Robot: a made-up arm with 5 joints.
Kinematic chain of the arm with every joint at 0, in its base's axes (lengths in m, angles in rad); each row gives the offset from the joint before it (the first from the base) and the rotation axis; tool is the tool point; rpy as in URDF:
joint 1: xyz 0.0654 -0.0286 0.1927 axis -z
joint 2: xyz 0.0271 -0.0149 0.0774 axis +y
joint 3: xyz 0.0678 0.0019 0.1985 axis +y
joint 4: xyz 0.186 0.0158 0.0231 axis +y
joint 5: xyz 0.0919 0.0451 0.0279 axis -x
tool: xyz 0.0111 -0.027 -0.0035 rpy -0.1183 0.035 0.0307
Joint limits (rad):
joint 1: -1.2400..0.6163
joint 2: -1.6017..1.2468
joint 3: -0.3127..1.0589
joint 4: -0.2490..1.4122
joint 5: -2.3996..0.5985
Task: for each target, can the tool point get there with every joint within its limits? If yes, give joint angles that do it. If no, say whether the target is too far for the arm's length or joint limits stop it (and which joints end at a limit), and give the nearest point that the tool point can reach.
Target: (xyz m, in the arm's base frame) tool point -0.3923 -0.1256 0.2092
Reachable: no: joint limits stop it (at a limit: joint 2, joint 3, joint 4, joint 5) | nearest point -0.2765 -0.1011 0.5621 | short by 0.372 m
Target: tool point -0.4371 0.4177 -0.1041
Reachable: no: too far | nearest point 0.0815 0.2344 -0.0216 | short by 0.556 m
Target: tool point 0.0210 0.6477 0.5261
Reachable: no: too far | nearest point 0.1475 0.4266 0.4542 | short by 0.265 m
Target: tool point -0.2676 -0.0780 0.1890
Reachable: no: joint limits stop it (at a limit: joint 1, joint 2, joint 3, joint 5) | nearest point 0.0084 0.0215 0.1415 | short by 0.297 m
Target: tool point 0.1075 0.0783 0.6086
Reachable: yes | joints -0.8446 -1.0668 0.3995 0.1796 -1.1269
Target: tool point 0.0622 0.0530 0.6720
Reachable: yes | joints -1.0558 -0.9260 -0.1161 0.4763 -1.2596
